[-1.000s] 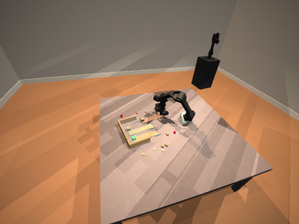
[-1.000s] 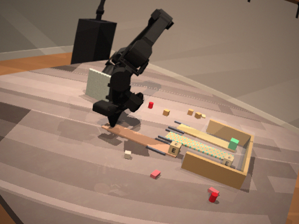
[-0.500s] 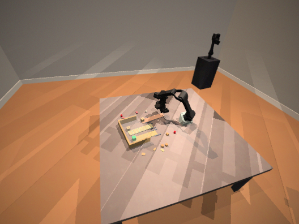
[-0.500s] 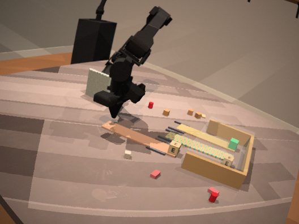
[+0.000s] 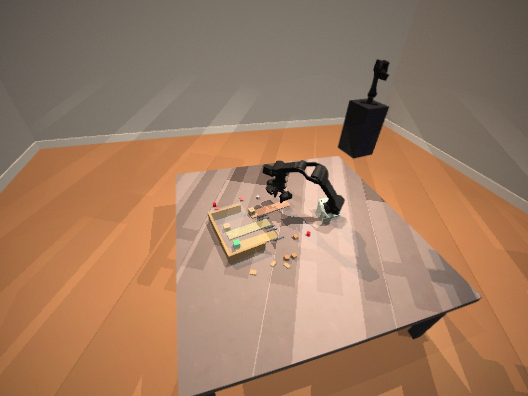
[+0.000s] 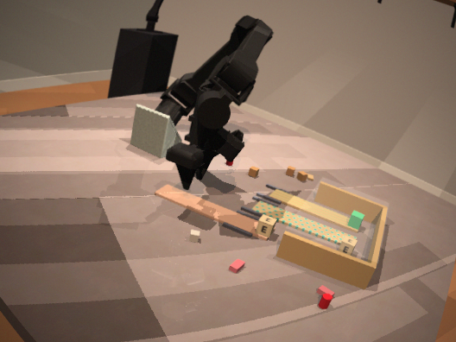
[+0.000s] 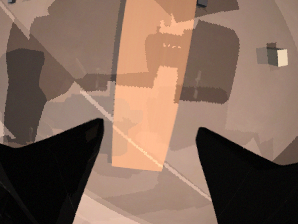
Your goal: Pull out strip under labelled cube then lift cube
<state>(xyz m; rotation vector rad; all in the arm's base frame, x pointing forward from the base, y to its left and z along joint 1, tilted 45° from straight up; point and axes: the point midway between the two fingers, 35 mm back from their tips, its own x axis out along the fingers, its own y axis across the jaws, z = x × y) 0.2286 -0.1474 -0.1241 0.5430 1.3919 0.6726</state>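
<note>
Now: the cream cube 11 cm to the right of my gripper tip, 8 cm ahead of it and 4 cm below it.
</note>
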